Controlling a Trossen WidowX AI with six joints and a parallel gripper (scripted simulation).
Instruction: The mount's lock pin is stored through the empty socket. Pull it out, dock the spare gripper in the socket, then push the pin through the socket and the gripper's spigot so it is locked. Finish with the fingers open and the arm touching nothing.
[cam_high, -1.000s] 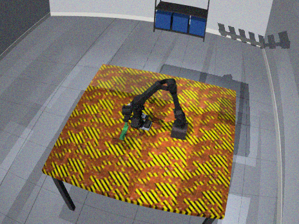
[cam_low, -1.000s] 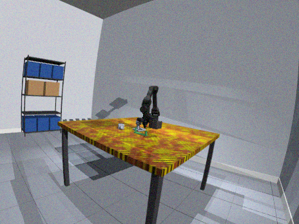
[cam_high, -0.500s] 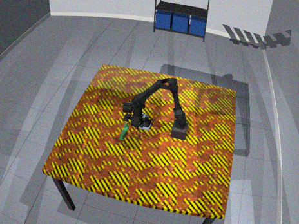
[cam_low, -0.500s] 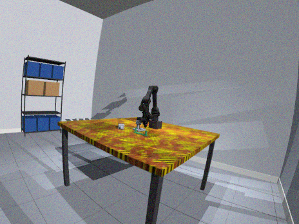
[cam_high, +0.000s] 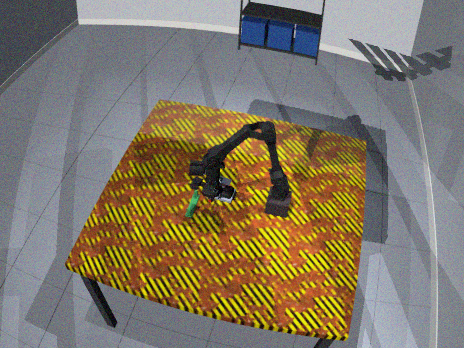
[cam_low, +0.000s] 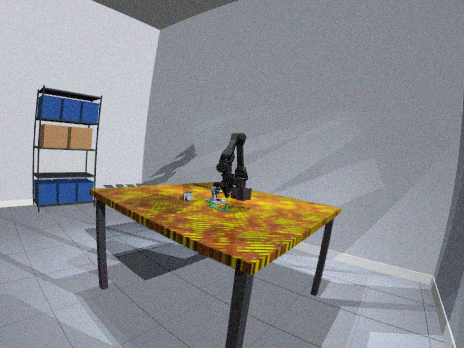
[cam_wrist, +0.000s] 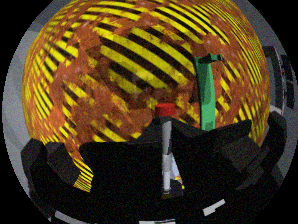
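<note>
My gripper tip is now 9 cm short of the green cradle, 3 cm above it and 2 cm to the right of it. The rest, counted from my gripper tip: spare gripper: 22 cm to the right, 14 cm ahead, 3 cm below; grey mount: 10 cm to the right.
</note>
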